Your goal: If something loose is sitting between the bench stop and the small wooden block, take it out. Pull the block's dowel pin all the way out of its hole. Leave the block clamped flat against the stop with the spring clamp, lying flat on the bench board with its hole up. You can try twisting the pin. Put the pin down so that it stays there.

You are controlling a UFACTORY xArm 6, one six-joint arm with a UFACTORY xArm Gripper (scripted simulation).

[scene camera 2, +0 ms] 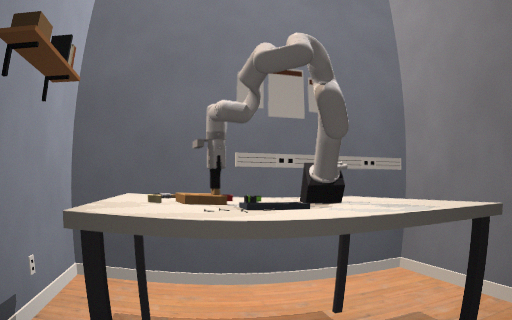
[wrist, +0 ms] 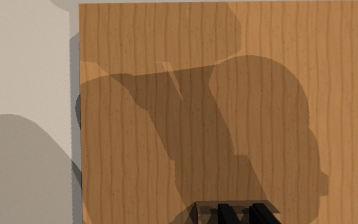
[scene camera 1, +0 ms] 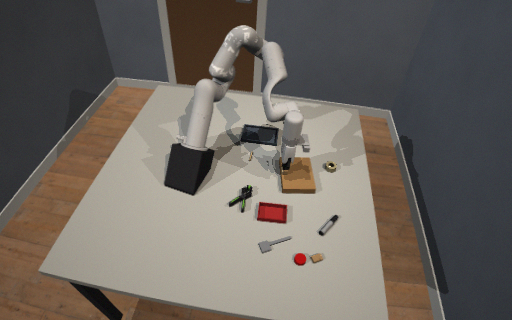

In view: the gripper [scene camera 2: 215,188] and a wooden bench board [scene camera 1: 300,179].
The wooden bench board shows as well in the wrist view [wrist: 175,109].
